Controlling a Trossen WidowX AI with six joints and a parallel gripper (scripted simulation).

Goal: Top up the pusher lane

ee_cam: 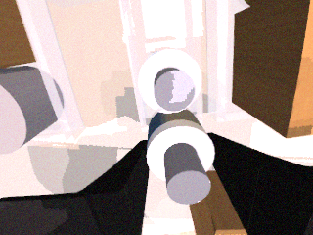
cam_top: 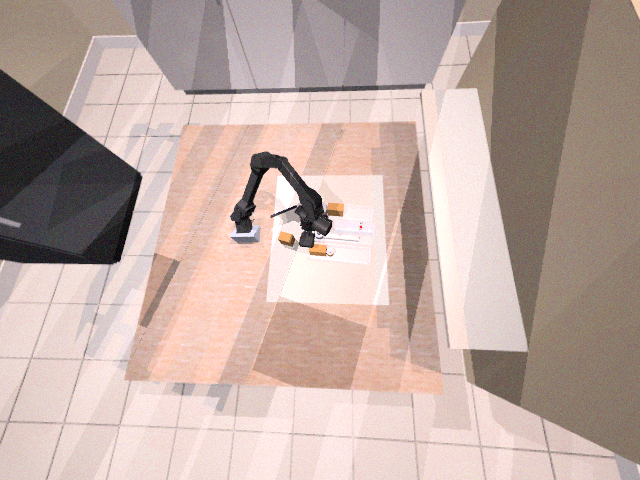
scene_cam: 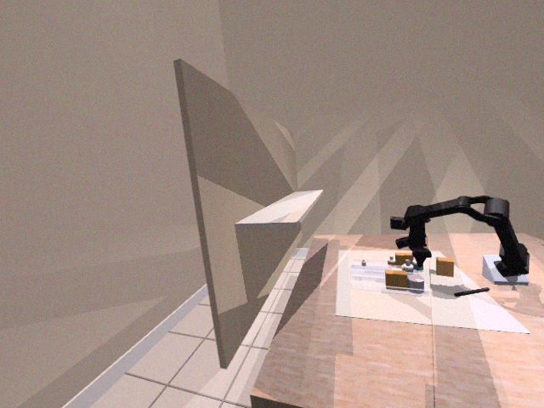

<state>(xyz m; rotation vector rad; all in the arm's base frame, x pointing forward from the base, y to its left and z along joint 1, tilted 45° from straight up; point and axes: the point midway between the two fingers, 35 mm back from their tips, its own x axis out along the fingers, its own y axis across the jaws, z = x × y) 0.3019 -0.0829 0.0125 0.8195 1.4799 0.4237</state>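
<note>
Right now the clear pusher lane is 17 cm ahead of my gripper tip, 1 cm to the right of it and 3 cm below it. From my gripper tip the other things lie so: red mark: 23 cm ahead, 1 cm to the right, 2 cm above; then wall shelf: 53 cm ahead, 7 cm to the right, 31 cm above; then black stick: 12 cm behind, 14 cm to the left, 5 cm below.
</note>
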